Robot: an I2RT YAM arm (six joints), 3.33 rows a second.
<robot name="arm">
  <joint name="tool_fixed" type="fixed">
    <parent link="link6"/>
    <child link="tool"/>
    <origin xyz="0 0 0" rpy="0 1.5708 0"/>
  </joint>
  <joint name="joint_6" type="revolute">
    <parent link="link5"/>
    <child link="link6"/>
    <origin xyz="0.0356 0 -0.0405" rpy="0 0 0"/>
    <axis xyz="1 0 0"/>
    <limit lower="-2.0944" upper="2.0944"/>
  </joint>
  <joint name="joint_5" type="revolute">
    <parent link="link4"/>
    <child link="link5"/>
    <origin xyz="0.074 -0.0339 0.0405" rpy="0 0 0"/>
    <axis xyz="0 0 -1"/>
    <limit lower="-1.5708" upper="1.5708"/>
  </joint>
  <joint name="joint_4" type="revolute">
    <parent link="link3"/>
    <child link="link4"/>
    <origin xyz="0.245 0.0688 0.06" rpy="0 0 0"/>
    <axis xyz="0 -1 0"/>
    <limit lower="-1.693" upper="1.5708"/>
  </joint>
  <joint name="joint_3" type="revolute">
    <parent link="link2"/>
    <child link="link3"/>
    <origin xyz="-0.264 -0.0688 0" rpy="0 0 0"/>
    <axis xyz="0 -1 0"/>
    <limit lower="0" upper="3.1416"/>
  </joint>
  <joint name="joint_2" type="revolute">
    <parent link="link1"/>
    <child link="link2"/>
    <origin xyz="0.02 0.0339 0.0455" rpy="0 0 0"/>
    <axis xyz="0 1 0"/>
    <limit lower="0" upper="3.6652"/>
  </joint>
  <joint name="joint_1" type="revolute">
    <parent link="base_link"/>
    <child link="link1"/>
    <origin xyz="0 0 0.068" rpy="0 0 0"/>
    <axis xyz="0 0 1"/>
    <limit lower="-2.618" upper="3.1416"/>
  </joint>
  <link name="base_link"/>
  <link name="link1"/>
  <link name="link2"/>
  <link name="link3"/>
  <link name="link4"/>
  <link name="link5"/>
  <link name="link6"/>
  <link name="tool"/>
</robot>
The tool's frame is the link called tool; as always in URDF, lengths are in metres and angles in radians.
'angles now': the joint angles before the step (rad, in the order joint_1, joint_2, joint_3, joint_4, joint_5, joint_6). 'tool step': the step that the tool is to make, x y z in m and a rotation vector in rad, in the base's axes. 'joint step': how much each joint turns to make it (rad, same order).
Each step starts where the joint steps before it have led.
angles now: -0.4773, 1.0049, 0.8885, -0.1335, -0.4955, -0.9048
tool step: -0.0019, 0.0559, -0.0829, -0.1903, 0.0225, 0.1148
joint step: 0.2623, -0.0862, -0.3544, 0.2509, 0.1899, -0.1551
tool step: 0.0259, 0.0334, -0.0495, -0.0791, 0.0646, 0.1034
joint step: 0.1765, 0.2022, -0.0879, 0.2199, 0.0954, -0.0630
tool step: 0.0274, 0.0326, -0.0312, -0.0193, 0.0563, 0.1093
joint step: 0.1305, 0.2351, 0.0250, 0.1515, 0.0261, -0.0092
